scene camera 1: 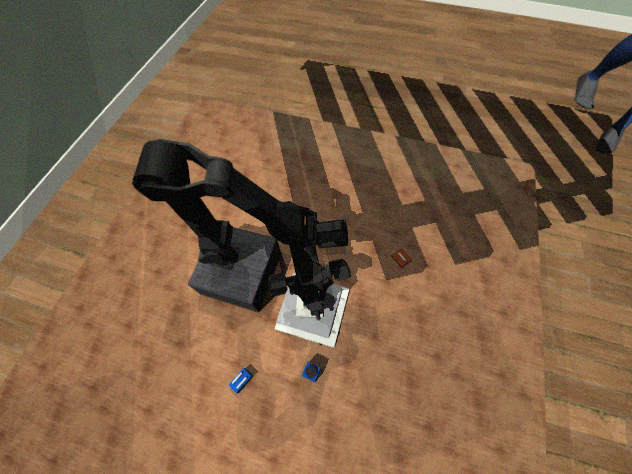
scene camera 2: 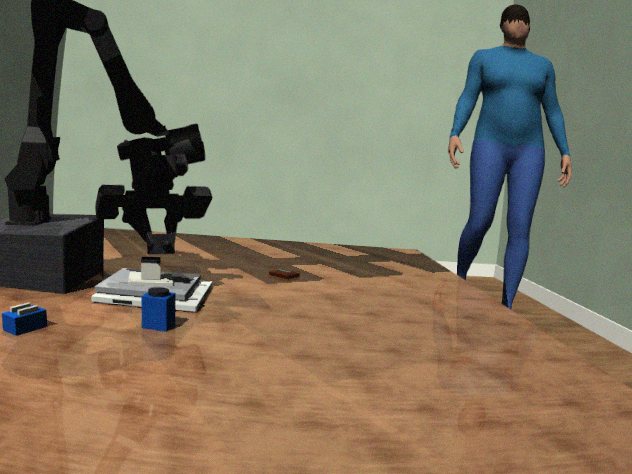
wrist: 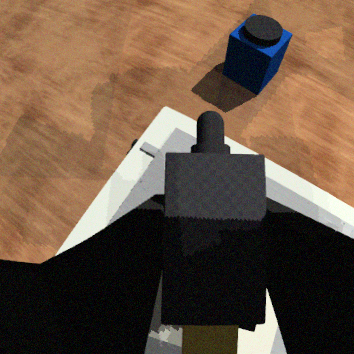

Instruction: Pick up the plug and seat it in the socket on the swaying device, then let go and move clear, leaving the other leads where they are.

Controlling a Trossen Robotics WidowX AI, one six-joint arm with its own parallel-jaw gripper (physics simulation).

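The plug (scene camera 2: 161,245) (wrist: 215,185) is a dark block with a rounded stub at one end and a yellowish part below it in the wrist view. My gripper (scene camera 1: 313,300) (scene camera 2: 160,235) is shut on it, a finger on each side. The device has a white base (scene camera 1: 306,336) (scene camera 2: 178,305) (wrist: 120,180) and a grey plate (scene camera 2: 119,289) on top. A pale upright socket block (scene camera 2: 150,269) with a dark top stands on the plate. In scene camera 2 the plug hangs slightly above and right of the socket, with a gap between. The arm hides much of the socket from above.
A blue block with a round black top (scene camera 1: 311,370) (scene camera 2: 158,312) (wrist: 255,65) stands near the device. A blue block with two pale bars (scene camera 1: 240,380) (scene camera 2: 24,322) and a red-brown piece (scene camera 1: 401,257) (scene camera 2: 283,274) lie farther off. A person (scene camera 2: 510,112) stands beyond the table.
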